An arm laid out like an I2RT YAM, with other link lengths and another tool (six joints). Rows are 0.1 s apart.
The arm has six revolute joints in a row. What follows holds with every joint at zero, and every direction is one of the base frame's.
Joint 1 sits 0.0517 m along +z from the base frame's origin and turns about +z.
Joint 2 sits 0.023 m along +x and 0.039 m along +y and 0.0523 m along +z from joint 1 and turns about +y.
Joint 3 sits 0.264 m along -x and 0.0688 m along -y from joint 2 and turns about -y.
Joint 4 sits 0.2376 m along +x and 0.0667 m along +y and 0.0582 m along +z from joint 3 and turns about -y.
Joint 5 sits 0.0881 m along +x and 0.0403 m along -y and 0.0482 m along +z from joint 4 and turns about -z.
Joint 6 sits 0.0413 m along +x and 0.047 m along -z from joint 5 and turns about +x.
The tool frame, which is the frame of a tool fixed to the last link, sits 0.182 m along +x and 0.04 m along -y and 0.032 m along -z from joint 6; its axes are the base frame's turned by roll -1.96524, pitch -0.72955 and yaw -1.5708 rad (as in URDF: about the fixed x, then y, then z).
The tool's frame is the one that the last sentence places.
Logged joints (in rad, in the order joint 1, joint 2, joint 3, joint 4, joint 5, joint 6), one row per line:
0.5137, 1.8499, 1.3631, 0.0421, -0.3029, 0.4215
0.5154, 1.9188, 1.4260, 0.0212, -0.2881, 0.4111
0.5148, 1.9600, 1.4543, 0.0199, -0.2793, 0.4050
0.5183, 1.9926, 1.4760, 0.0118, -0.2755, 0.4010
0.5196, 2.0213, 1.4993, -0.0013, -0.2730, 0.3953
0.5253, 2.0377, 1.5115, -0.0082, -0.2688, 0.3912
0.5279, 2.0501, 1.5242, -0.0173, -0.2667, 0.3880
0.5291, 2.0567, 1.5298, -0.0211, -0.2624, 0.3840
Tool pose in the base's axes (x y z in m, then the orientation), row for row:
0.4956, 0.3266, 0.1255, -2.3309, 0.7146, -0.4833
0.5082, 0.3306, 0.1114, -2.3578, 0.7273, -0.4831
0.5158, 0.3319, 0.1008, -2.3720, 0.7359, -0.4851
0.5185, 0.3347, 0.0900, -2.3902, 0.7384, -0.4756
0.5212, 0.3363, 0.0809, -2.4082, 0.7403, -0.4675
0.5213, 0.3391, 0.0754, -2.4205, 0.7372, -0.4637
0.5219, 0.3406, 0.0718, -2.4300, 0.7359, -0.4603
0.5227, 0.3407, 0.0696, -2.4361, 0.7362, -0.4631
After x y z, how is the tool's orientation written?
As a rotation vector, in radians.
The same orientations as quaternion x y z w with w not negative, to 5 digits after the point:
-0.88781, 0.27218, -0.18408, 0.32223
-0.89201, 0.27516, -0.18277, 0.30854
-0.89396, 0.27734, -0.18282, 0.30083
-0.89738, 0.27723, -0.17856, 0.29319
-0.90068, 0.27688, -0.17485, 0.28555
-0.90310, 0.27505, -0.17301, 0.28076
-0.90489, 0.27404, -0.17141, 0.27694
-0.90576, 0.27373, -0.17218, 0.27390

